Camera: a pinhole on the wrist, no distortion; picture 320 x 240 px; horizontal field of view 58.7 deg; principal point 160.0 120.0 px. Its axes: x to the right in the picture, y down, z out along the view. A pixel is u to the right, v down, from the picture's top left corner.
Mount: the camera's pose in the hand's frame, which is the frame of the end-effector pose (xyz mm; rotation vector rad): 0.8 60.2 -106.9 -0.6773 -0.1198 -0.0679
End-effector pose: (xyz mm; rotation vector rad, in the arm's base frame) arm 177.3 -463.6 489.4 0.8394 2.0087 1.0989
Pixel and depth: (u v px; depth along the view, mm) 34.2 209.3 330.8
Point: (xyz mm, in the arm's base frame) 393.3 -411.8 814.2
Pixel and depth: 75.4 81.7 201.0
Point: 302.0 -429.0 633.0
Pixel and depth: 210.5 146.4 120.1
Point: 185.7 -399.3 619.7
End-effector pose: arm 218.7 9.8 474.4 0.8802 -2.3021 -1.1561
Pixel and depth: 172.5 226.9 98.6
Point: 198.0 48.8 628.1
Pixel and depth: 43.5 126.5 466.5
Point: 119.0 458.6 629.7
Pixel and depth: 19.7 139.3 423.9
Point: 160.3 435.7 645.0
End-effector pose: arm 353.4 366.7 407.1 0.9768 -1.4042 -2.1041
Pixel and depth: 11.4 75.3 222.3
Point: 385.2 434.3 628.9
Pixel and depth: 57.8 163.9 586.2
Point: 306.2 498.4 1011.9
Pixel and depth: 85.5 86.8 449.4
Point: 257.0 513.7 799.5
